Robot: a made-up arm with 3 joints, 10 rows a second.
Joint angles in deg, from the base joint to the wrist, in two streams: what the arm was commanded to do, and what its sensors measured. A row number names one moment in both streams.
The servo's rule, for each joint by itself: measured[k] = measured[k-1] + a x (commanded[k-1-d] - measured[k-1]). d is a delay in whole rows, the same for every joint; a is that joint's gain. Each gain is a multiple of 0.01, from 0.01 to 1. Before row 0 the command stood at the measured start. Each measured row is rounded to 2 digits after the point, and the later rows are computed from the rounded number. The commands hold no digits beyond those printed.
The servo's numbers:
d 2
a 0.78 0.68 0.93
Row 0, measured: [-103.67, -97.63, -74.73]
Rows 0 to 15, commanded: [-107.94, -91.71, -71.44]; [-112.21, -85.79, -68.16]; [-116.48, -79.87, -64.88]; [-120.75, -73.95, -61.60]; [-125.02, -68.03, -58.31]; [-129.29, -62.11, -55.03]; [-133.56, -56.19, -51.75]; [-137.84, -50.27, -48.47]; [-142.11, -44.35, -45.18]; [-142.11, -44.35, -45.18]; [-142.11, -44.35, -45.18]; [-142.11, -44.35, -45.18]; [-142.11, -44.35, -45.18]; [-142.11, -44.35, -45.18]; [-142.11, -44.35, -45.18]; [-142.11, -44.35, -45.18]
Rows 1 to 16, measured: [-103.67, -97.63, -74.73]; [-103.67, -97.63, -74.73]; [-107.00, -93.60, -71.67]; [-111.06, -88.29, -68.41]; [-115.29, -82.56, -65.13]; [-119.55, -76.71, -61.85]; [-123.82, -70.81, -58.56]; [-128.09, -64.89, -55.28]; [-132.36, -58.97, -52.00]; [-136.63, -53.05, -48.72]; [-140.90, -47.13, -45.43]; [-141.84, -45.24, -45.20]; [-142.05, -44.63, -45.18]; [-142.10, -44.44, -45.18]; [-142.11, -44.38, -45.18]; [-142.11, -44.36, -45.18]
